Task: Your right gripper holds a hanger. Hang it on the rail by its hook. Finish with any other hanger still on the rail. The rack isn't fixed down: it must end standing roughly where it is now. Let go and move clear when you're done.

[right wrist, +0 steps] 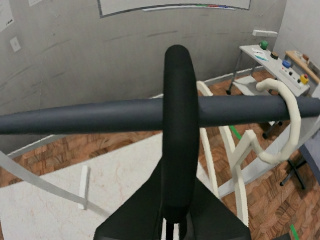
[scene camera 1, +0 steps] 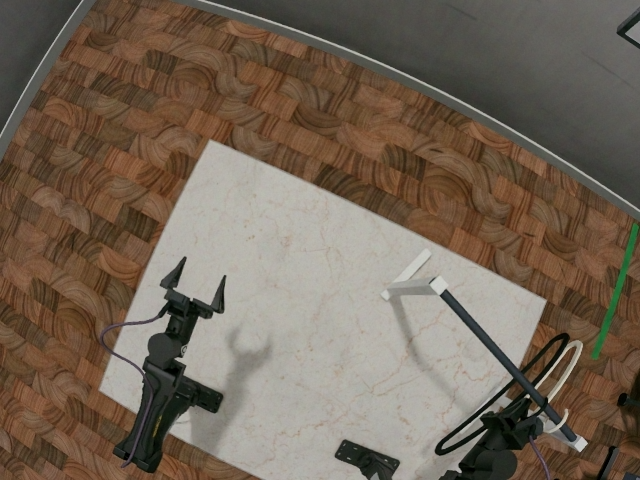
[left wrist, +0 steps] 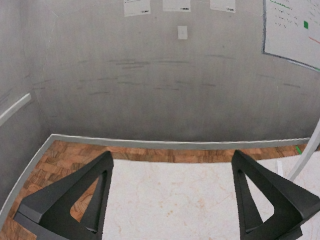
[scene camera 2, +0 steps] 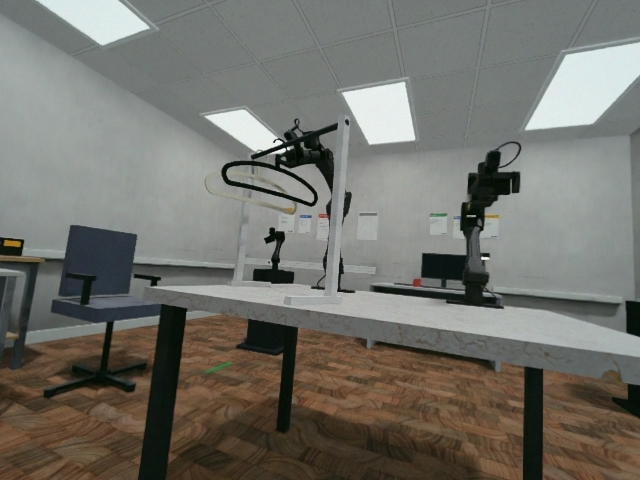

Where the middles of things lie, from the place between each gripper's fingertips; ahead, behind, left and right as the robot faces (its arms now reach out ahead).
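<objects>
I see that the cream hanger (right wrist: 236, 156) is 60 mm below my right hand (scene camera 1: 527, 399), 10 mm behind it and 80 mm to the right of it.
My left hand (scene camera 1: 205, 265), for its part, is 40 mm below the cream hanger; it is also 30 mm past the hanger and 810 mm to the left of it.
</objects>
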